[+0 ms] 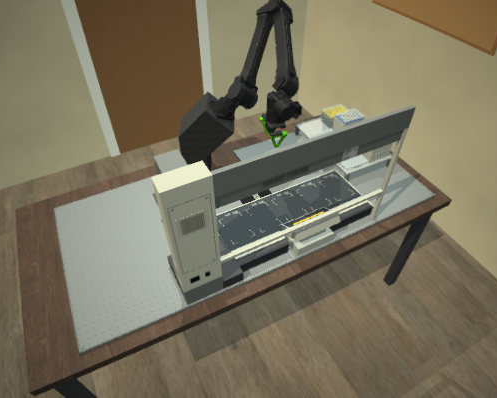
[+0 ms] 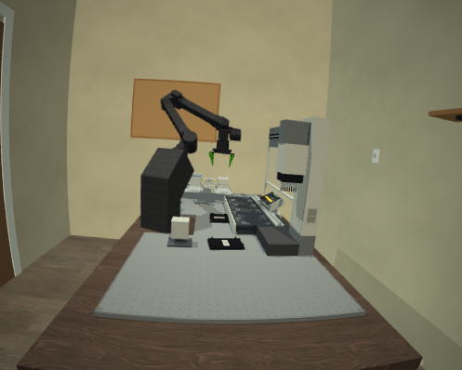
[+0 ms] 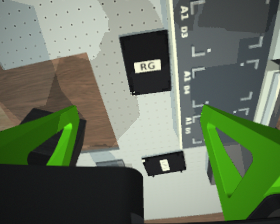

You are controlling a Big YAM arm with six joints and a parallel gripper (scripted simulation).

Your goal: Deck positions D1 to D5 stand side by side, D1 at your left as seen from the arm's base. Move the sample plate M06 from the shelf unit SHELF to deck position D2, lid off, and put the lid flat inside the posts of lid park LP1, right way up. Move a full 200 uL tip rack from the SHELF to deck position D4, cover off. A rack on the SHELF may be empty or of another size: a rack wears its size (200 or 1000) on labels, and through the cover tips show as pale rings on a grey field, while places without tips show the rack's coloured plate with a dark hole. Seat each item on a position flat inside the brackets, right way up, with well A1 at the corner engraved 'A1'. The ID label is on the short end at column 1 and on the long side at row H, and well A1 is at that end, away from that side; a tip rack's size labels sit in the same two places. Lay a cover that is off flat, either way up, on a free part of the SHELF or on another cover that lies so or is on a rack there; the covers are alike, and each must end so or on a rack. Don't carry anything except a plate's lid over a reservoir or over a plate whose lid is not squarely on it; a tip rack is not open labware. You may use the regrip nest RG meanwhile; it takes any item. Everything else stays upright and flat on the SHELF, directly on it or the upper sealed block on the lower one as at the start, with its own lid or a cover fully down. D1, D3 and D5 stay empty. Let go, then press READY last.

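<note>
Now: the yellow-framed tip rack 550 mm to the left of my hand, 190 mm below it and 10 mm behind it. From my hand the other things lie so: RG label 290 mm below, 70 mm to the right; perforated board 300 mm below, 120 mm to the right, 10 mm ahead; black regrip nest RG 290 mm below, 70 mm to the right.
</note>
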